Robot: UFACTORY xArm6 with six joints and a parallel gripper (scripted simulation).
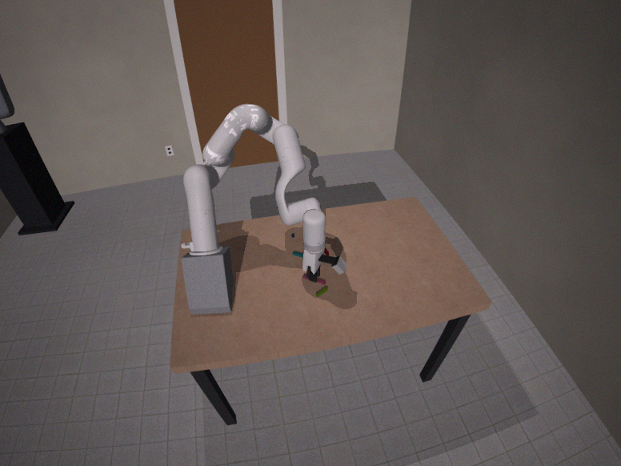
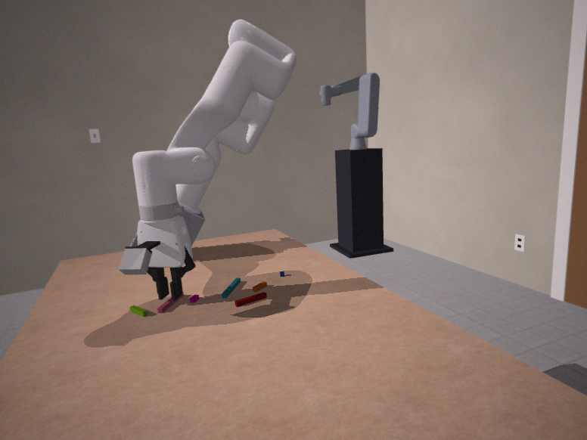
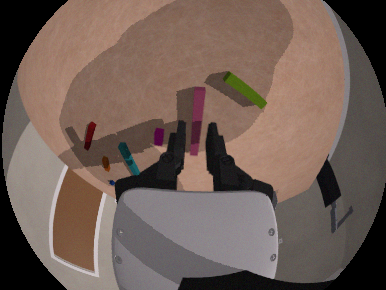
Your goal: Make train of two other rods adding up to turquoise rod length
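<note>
Right now the pink rod is 30 mm below my hand. Also, from my hand: lime rod (20 mm ahead, 60 mm to the right, 30 mm below); magenta rod (10 mm ahead, 50 mm to the left, 30 mm below); turquoise rod (20 mm behind, 130 mm to the left, 30 mm below).
</note>
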